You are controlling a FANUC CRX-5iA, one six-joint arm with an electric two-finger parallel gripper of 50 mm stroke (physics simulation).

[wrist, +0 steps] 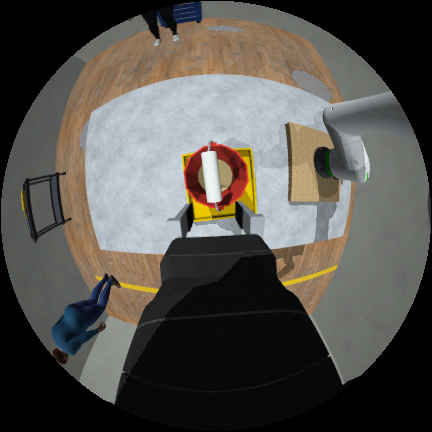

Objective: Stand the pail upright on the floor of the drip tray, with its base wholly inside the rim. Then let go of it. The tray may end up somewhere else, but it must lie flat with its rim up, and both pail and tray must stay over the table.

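Seen in the pictures: gripper, fingertip midpoint: (213, 210); arm's base at its link origin: (324, 162).
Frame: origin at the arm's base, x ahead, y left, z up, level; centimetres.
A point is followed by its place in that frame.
A red pail (239, 175) {x 40.9, y 16.4, z 7.3 cm} stands upright, mouth up, over the yellow drip tray (201, 213) {x 51.2, y 32.9, z -3.3 cm}, near the middle of the wrist view. Its white handle grip (211, 177) {x 49.2, y 18.1, z 21.5 cm} lies across the mouth, and a tan round bottom shows inside. The tray lies flat with its rim up. The pail's mouth covers much of it and reaches past its left rim in the view; the outside of the pail's base is hidden. My gripper (213, 210) {x 48.3, y 21.7, z 33.4 cm} is open and empty, above the near side of the tray, with its fingers apart on either side and clear of the handle grip.
The tray lies on a pale grey mat (135, 150) {x 82.8, y 9.5, z -3.7 cm} on the wooden table (75, 200). A tan slab (304, 175) {x 11.4, y 9.8, z -0.4 cm} is at the right, with the robot arm's base (345, 162) {x 7.0, y 2.6, z 18.8 cm} on it. Two people (75, 325) (160, 22) and a black frame stand beyond the table.
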